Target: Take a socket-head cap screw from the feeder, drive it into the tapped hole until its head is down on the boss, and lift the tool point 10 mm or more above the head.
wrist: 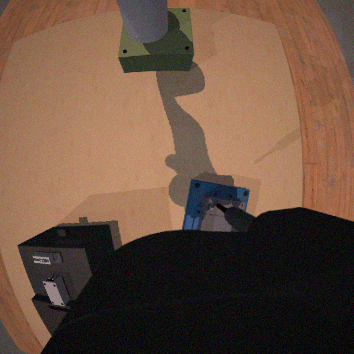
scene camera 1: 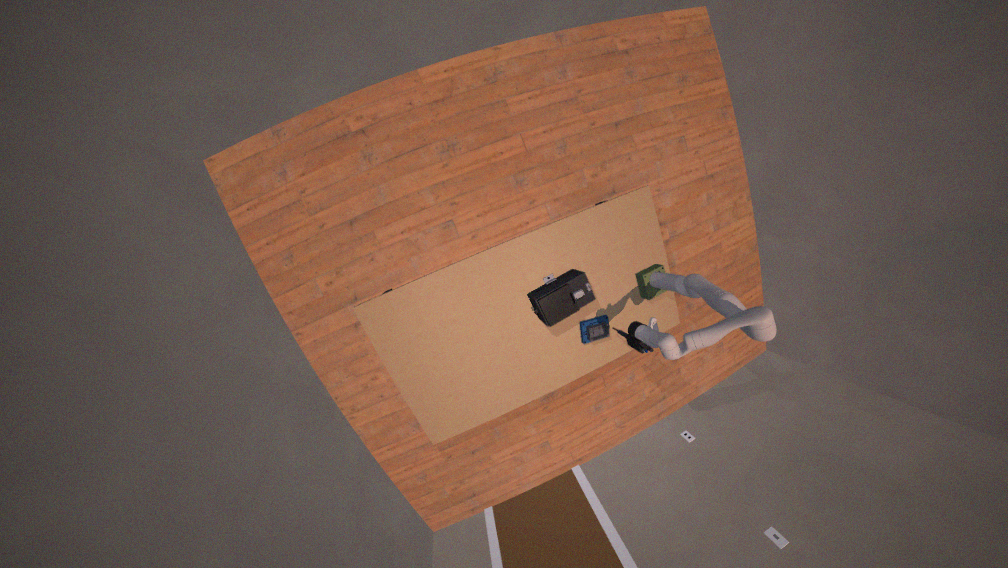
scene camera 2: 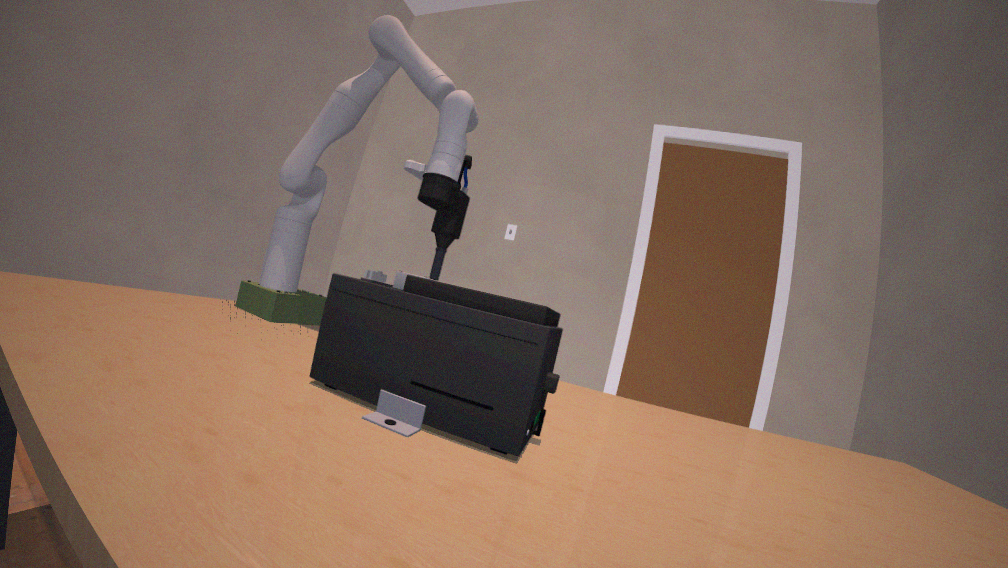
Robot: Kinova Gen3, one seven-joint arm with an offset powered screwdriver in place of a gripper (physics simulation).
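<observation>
The black screwdriver (scene camera 1: 616, 330) (scene camera 2: 435, 275) (wrist: 220, 206) points down over the workpiece. In the wrist view its tip overlaps the upper left part of a grey block (scene camera 1: 598, 332) (wrist: 215, 223) on a blue plate (scene camera 1: 584, 331) (wrist: 189, 217). Whether it touches the block cannot be told. No screw can be made out at the tip, and the tapped hole and boss are too small to tell apart. The black screw feeder (scene camera 1: 557, 304) (scene camera 2: 433, 359) (wrist: 75, 260) stands beside the plate. In scene camera 2 it hides the block and the tool's lower end.
The green arm base (scene camera 1: 644, 283) (scene camera 2: 271, 306) (wrist: 156, 63) stands on the table (scene camera 1: 437, 366) (scene camera 2: 634, 493) (wrist: 65, 135) beyond the plate. A small grey bracket (scene camera 2: 400, 407) sits at the feeder's foot. The arm's shadow falls between base and plate.
</observation>
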